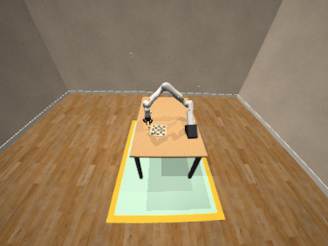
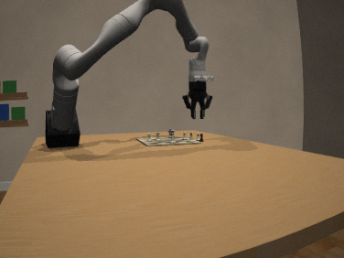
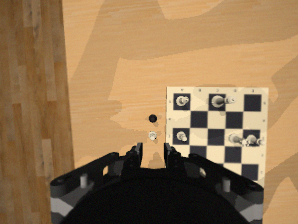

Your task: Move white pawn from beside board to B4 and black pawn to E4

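The black pawn is 4 cm to the right of my hand and 10 cm below it. Also, from my hand: chessboard: 14 cm behind, 2 cm to the left, 11 cm below.
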